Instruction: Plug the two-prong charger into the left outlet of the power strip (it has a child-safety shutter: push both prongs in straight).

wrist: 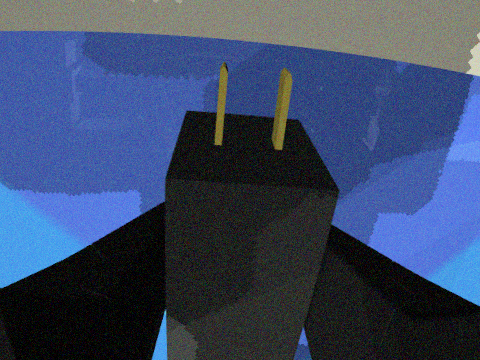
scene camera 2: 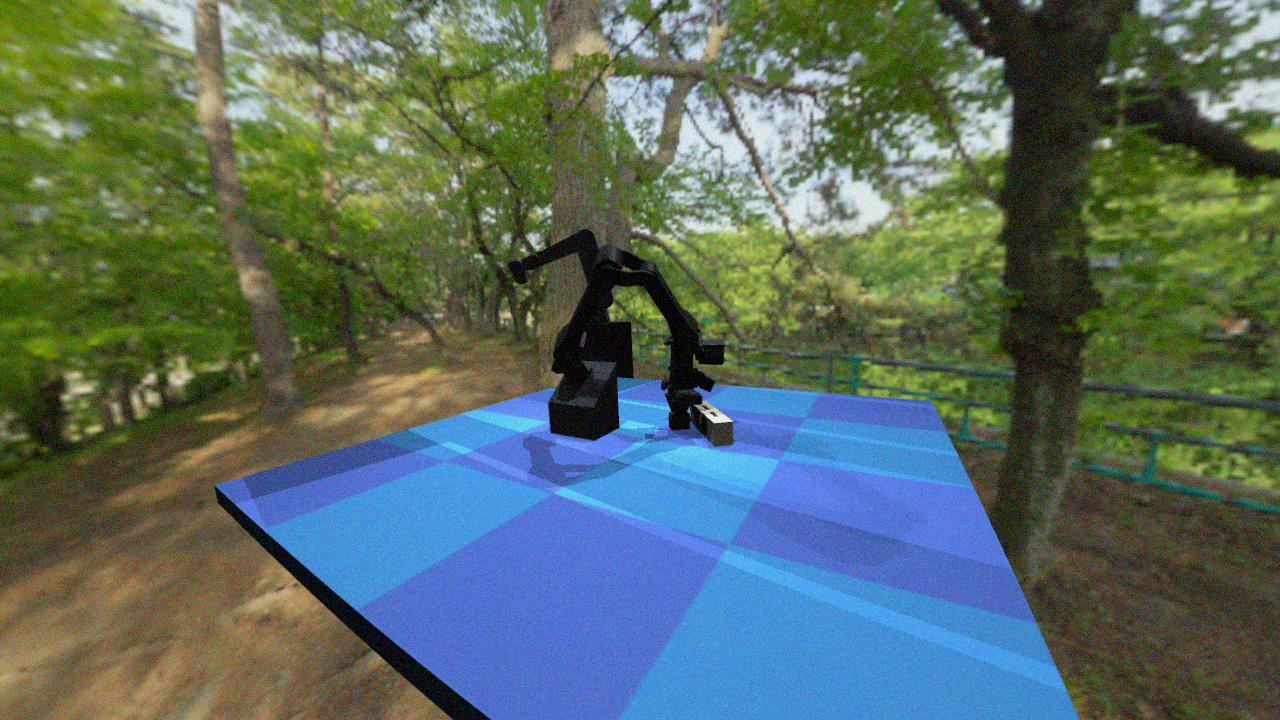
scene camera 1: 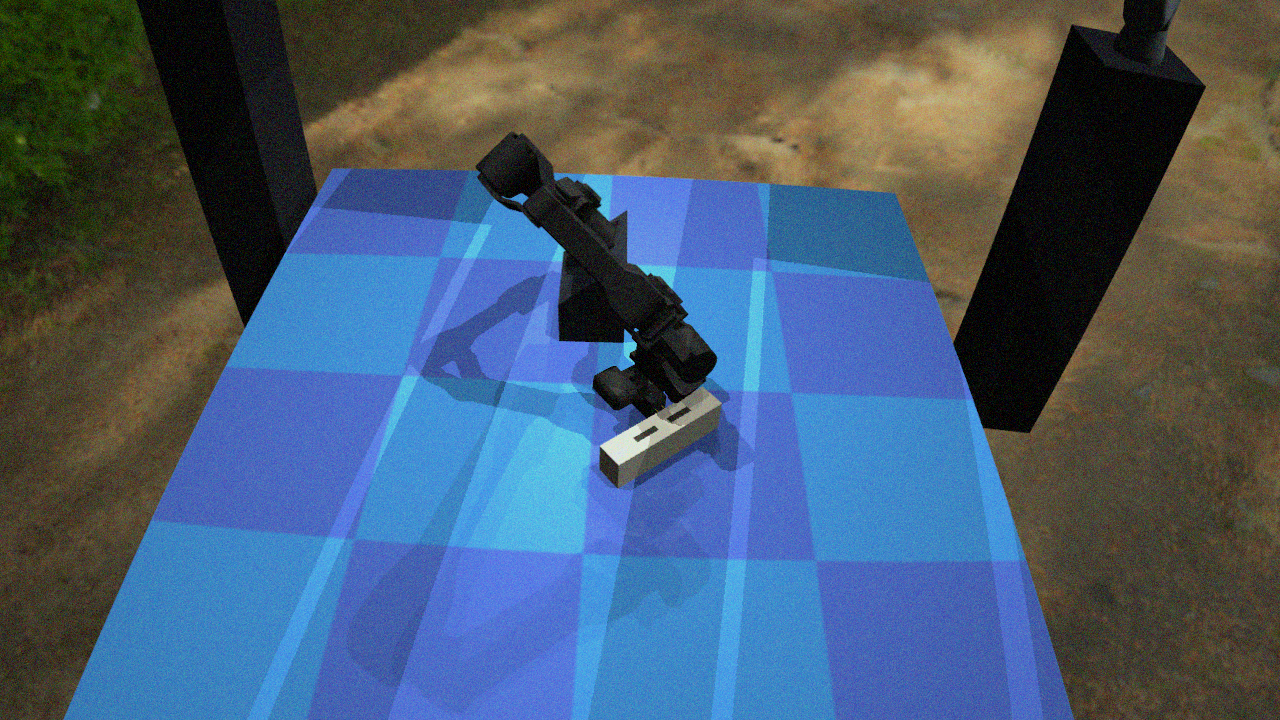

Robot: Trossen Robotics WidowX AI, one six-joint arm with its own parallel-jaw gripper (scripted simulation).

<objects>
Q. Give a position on a black two-prong charger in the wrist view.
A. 249, 204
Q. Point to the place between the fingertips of my gripper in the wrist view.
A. At 235, 222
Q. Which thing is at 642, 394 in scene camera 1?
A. My gripper.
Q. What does my gripper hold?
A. A black two-prong charger.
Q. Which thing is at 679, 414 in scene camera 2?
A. My gripper.
</objects>
